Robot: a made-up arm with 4 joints. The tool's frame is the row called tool. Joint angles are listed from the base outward. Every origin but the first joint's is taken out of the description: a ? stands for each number. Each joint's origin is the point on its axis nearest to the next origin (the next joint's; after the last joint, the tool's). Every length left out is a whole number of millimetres.
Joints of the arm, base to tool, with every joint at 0 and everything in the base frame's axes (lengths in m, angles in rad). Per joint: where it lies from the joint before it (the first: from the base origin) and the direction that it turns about. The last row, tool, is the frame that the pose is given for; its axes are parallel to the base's.
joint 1: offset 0 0.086 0.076 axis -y
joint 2: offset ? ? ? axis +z
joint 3: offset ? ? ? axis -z
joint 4: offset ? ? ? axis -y
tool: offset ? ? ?
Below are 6 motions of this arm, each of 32 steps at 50 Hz.
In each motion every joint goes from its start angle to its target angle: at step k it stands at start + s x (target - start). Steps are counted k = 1, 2, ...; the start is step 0. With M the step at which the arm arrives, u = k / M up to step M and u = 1 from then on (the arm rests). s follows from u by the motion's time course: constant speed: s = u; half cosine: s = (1 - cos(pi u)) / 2; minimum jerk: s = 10 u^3 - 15 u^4 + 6 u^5.
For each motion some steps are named. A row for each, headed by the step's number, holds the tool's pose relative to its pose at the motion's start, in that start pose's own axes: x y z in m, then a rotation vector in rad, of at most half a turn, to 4 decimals.
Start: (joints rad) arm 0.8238 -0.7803 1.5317 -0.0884
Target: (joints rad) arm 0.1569 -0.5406 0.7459 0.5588
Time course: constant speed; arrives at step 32
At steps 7, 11, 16, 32:
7: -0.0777 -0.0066 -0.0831 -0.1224 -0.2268 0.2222
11: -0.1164 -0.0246 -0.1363 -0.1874 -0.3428 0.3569
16: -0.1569 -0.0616 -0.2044 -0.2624 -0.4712 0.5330
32: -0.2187 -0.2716 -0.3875 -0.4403 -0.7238 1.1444

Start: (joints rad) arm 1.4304 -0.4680 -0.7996 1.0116
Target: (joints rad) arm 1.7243 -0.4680 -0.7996 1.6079
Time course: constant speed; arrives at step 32
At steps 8, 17, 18, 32:
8: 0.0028 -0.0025 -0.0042 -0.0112 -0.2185 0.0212
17: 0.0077 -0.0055 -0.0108 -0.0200 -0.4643 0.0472
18: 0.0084 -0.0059 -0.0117 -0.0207 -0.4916 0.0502
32: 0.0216 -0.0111 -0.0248 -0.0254 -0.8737 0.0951

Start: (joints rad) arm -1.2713 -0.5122 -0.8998 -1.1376
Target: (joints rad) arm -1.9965 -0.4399 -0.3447 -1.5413
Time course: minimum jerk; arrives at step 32
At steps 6, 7, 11, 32:
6: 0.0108 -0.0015 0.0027 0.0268 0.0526 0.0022
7: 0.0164 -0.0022 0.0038 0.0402 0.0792 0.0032
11: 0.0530 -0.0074 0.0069 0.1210 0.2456 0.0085
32: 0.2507 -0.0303 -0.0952 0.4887 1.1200 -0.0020

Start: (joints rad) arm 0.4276 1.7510 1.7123 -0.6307
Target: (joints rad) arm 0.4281 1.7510 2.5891 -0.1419
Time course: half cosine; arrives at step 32
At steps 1, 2, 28, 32:
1: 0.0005 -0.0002 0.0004 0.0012 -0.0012 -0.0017
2: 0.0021 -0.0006 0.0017 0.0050 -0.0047 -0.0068
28: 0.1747 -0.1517 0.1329 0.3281 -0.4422 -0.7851
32: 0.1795 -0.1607 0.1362 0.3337 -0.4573 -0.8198

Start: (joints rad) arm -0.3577 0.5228 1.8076 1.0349
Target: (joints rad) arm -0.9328 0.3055 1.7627 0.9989
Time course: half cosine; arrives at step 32
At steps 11, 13, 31, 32:
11: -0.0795 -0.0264 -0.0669 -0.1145 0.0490 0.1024
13: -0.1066 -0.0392 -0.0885 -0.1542 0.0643 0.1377
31: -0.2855 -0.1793 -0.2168 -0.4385 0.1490 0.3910
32: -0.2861 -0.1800 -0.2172 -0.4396 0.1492 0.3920

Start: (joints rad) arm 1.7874 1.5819 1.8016 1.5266
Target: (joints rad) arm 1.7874 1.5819 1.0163 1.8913
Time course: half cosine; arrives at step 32
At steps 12, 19, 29, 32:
12: -0.0107 -0.0129 0.0823 0.2425 -0.1120 -0.0029
19: -0.0218 -0.0482 0.1649 0.5064 -0.2302 -0.0373
29: -0.0318 -0.1020 0.2348 0.7654 -0.3390 -0.1034
32: -0.0324 -0.1061 0.2388 0.7820 -0.3457 -0.1087

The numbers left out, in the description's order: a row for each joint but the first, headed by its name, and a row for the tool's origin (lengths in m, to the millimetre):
joint 2: 0.208 0 -0.118
joint 3: 0.105 -0.102 0
joint 4: 0.051 0.354 0
tool: -0.017 0 0.063

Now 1 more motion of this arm.
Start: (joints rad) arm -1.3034 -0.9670 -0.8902 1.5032
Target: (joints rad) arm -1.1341 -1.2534 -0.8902 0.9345
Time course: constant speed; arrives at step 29
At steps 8, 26, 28, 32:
8: 0.0216 0.0019 -0.0193 -0.0774 0.1104 -0.0169
26: 0.0767 0.0002 -0.0624 -0.2343 0.3580 -0.1111
28: 0.0833 -0.0006 -0.0671 -0.2495 0.3853 -0.1262
32: 0.0866 -0.0011 -0.0694 -0.2568 0.3990 -0.1340

